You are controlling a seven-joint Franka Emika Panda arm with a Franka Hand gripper.
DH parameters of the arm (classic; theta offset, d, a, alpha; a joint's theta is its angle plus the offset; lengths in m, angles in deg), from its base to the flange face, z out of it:
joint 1: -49.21 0.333 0 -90
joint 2: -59.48 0 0 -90
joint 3: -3.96 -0.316 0.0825 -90
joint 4: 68.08 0 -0.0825 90
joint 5: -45.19 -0.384 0 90
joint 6: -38.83 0 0.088 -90
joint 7: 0.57 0.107 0 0
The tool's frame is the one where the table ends.
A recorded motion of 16 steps. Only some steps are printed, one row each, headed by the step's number.
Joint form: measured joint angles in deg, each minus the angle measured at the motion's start. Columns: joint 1, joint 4, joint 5, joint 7, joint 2, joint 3, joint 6.
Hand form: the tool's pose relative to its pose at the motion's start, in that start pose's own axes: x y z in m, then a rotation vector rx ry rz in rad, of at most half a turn. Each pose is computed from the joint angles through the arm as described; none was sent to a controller.
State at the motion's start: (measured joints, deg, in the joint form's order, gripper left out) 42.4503 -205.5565 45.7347 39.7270 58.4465 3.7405 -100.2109
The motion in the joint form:
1: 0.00 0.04 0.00 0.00 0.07 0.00 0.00
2: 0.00 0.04 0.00 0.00 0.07 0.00 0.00
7: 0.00 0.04 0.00 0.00 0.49 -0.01 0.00
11: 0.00 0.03 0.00 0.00 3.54 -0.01 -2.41
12: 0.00 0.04 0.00 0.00 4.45 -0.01 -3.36
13: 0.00 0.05 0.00 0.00 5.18 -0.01 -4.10
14: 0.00 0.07 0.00 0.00 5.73 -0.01 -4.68
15: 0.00 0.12 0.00 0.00 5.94 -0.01 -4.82
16: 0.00 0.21 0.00 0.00 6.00 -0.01 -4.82
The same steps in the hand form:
1: 0.0002 -0.0001 0.0003 -0.0003 -0.0004 0.0000
2: 0.0002 -0.0001 0.0003 -0.0003 -0.0004 0.0000
7: -0.0001 -0.0001 0.0039 -0.0050 -0.0061 -0.0002
11: 0.0014 -0.0016 0.0267 -0.0119 -0.0151 -0.0005
12: 0.0021 -0.0022 0.0331 -0.0112 -0.0145 -0.0006
13: 0.0025 -0.0027 0.0382 -0.0108 -0.0144 -0.0007
14: 0.0029 -0.0031 0.0420 -0.0102 -0.0138 -0.0007
15: 0.0032 -0.0033 0.0433 -0.0104 -0.0141 -0.0007
16: 0.0036 -0.0036 0.0432 -0.0100 -0.0137 -0.0007

